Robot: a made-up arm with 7 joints.
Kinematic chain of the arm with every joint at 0, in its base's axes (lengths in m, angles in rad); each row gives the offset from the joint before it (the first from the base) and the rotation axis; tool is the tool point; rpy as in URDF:
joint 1: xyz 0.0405 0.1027 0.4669 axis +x
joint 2: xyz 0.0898 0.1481 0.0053 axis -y
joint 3: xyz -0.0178 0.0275 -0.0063 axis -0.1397 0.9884 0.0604
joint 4: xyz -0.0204 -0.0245 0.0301 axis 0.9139 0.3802 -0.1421
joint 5: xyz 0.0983 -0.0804 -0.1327 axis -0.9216 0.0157 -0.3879
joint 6: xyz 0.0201 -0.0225 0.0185 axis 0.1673 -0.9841 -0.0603
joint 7: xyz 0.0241 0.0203 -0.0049 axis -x
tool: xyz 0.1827 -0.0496 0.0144 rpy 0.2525 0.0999 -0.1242
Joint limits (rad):
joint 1: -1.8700..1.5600
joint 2: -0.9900..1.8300
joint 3: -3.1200..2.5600
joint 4: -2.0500..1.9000
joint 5: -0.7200..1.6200
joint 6: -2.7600..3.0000
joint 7: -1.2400..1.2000
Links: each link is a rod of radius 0.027 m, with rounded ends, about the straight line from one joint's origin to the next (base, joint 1, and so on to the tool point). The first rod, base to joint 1, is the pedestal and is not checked.
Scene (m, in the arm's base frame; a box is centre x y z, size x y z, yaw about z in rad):
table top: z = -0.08
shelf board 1: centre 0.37 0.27 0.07 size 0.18 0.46 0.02 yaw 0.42
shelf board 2: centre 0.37 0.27 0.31 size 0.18 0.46 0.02 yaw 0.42
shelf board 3: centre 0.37 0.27 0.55 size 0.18 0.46 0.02 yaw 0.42
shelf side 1: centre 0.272 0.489 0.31 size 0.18 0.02 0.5 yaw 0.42
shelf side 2: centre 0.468 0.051 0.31 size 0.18 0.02 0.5 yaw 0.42
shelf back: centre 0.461 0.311 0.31 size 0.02 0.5 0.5 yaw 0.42
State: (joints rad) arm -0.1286 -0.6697 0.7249 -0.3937 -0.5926 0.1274 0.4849
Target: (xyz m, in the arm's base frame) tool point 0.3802 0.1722 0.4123
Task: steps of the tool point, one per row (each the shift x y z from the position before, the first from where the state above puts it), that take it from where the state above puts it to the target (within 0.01 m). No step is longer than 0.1 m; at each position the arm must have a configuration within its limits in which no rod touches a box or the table.
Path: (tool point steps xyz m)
1: 0.0294 0.0016 0.0383
2: 0.0155 -0.0030 0.0469
3: 0.0009 -0.0055 0.0516
4: -0.0129 -0.0060 0.0528
5: -0.0244 -0.0045 0.0518
6: 0.0541 0.0154 -0.0081
7: 0.0499 0.0224 0.0013
8: 0.0422 0.0275 0.0068

